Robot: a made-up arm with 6 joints.
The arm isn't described. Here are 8 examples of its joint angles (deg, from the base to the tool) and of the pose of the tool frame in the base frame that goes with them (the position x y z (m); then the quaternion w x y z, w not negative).
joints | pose
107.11 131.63 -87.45 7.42 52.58 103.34 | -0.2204 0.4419 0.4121 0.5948 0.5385 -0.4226 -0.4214
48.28 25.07 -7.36 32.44 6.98 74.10 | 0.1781 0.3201 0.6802 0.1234 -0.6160 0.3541 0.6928
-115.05 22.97 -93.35 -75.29 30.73 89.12 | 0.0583 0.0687 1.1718 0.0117 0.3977 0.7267 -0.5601
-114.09 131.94 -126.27 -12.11 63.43 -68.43 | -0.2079 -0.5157 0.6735 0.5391 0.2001 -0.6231 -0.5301
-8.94 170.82 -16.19 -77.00 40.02 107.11 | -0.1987 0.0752 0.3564 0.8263 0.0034 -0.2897 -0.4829
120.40 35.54 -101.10 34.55 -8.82 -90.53 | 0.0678 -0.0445 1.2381 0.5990 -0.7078 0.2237 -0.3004
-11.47 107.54 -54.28 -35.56 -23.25 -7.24 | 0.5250 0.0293 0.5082 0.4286 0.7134 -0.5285 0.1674
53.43 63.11 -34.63 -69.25 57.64 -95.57 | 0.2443 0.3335 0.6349 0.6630 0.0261 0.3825 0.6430
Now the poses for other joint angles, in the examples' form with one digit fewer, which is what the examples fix.
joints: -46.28 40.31 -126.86 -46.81 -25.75 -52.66
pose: -0.086 0.328 1.210 0.318 -0.505 -0.399 0.696
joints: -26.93 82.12 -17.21 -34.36 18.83 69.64
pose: 0.277 -0.034 0.391 0.244 0.259 -0.773 -0.525
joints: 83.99 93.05 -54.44 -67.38 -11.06 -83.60
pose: -0.088 0.538 0.608 0.022 -0.139 -0.270 -0.952
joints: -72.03 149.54 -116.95 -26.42 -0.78 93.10
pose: 0.303 -0.540 0.492 0.366 -0.028 0.893 0.260
